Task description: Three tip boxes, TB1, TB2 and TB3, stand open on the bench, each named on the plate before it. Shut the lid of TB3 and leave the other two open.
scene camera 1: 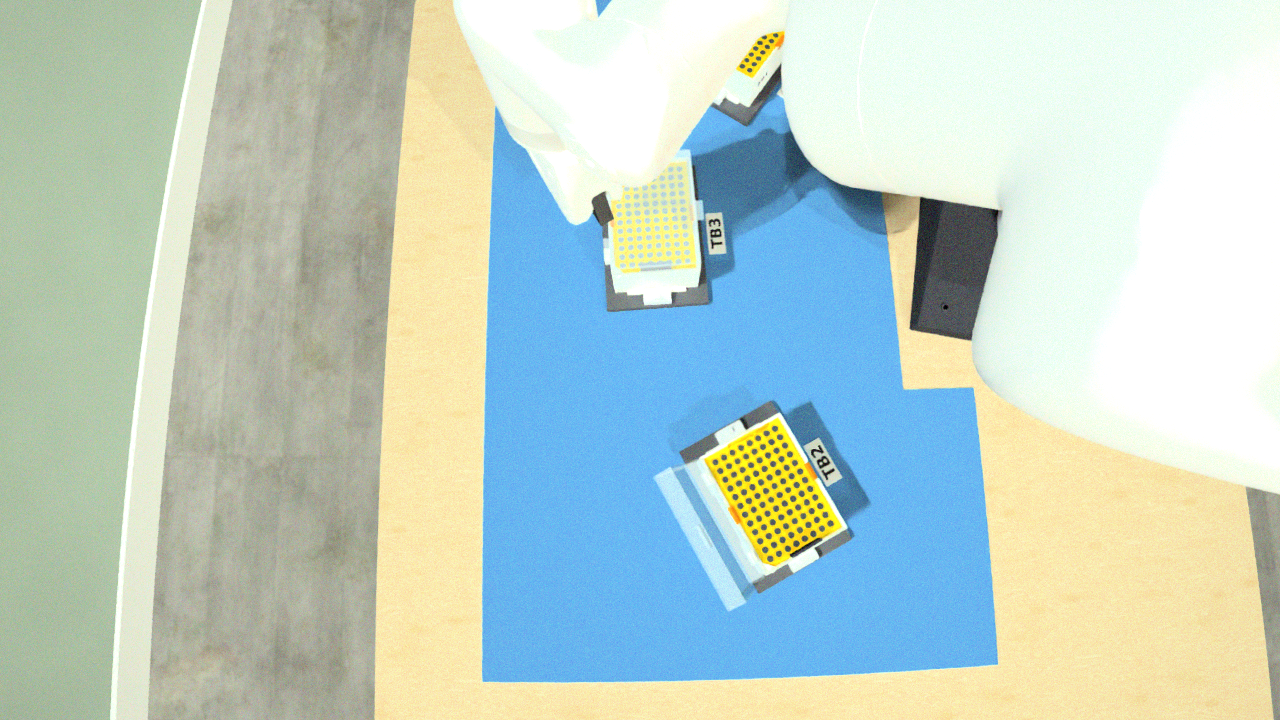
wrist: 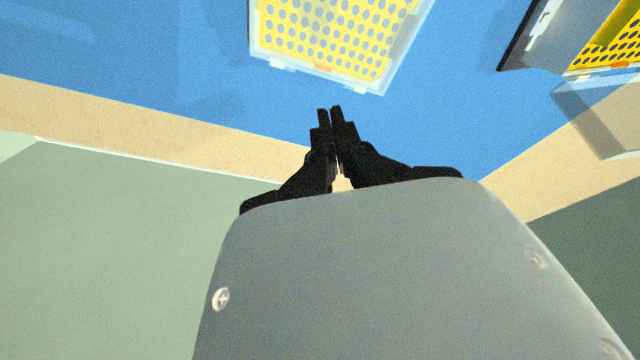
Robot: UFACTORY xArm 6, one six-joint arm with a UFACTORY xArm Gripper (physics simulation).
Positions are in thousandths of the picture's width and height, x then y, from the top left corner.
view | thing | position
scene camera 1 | my gripper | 457,277
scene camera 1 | clear lid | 566,770
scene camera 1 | clear lid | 512,319
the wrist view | my gripper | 516,349
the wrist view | clear lid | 562,143
